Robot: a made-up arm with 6 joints. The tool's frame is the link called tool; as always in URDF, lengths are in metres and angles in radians.
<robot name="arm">
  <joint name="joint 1" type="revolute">
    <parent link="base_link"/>
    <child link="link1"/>
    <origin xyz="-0.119 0.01 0.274" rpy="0 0 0"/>
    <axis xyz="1 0 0"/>
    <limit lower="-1.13" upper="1.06" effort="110" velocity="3"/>
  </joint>
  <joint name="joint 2" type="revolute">
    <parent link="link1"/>
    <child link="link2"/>
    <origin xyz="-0.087 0.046 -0.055" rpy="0 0 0"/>
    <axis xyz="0 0 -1"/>
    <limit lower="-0.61" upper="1.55" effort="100" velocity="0.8"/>
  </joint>
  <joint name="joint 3" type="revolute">
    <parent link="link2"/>
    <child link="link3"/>
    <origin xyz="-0.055 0.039 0.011" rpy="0 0 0"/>
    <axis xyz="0 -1 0"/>
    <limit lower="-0.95" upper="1.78" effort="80" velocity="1.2"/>
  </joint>
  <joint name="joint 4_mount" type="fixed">
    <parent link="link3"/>
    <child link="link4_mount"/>
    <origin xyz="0.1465 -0.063 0.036" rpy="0 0 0"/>
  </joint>
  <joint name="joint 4" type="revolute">
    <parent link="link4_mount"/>
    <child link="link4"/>
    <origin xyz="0.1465 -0.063 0.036" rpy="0 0 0"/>
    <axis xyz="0 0 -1"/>
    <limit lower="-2.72" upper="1.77" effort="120" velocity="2.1"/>
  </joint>
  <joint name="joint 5" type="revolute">
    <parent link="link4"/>
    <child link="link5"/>
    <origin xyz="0.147 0.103 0.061" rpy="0 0 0"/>
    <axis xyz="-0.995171 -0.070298 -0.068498"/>
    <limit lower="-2.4" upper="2.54" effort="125" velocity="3.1"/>
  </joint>
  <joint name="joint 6" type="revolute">
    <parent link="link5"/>
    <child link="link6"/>
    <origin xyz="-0.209 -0.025 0.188" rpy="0 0 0"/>
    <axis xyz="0 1 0"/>
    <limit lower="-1.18" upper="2.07" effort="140" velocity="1.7"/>
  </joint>
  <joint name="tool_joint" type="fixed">
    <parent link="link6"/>
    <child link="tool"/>
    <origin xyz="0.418 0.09 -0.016" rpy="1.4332 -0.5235 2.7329"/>
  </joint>
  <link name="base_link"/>
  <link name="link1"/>
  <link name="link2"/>
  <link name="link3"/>
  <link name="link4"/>
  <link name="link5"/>
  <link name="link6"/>
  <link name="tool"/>
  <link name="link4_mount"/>
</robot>
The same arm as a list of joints. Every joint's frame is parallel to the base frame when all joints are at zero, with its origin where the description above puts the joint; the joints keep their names.
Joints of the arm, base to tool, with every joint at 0 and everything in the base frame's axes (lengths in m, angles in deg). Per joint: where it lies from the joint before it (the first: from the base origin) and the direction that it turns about. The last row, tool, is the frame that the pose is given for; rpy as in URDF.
joint 1: axis +x xyz -0.119 0.01 0.274
joint 2: axis -z xyz -0.087 0.046 -0.055
joint 3: axis -y xyz -0.055 0.039 0.011
joint 4: axis -z xyz 0.293 -0.126 0.072
joint 5: axis -0.995171 -0.070298 -0.068498 xyz 0.147 0.103 0.061
joint 6: axis +y xyz -0.209 -0.025 0.188
tool: xyz 0.418 0.09 -0.016 rpy 82.12 -29.99 156.58
Joint limits (deg, base to tool): -64.74..60.73 -34.95..88.81 -54.43..101.99 -155.84..101.41 -137.51..145.53 -67.61..118.6

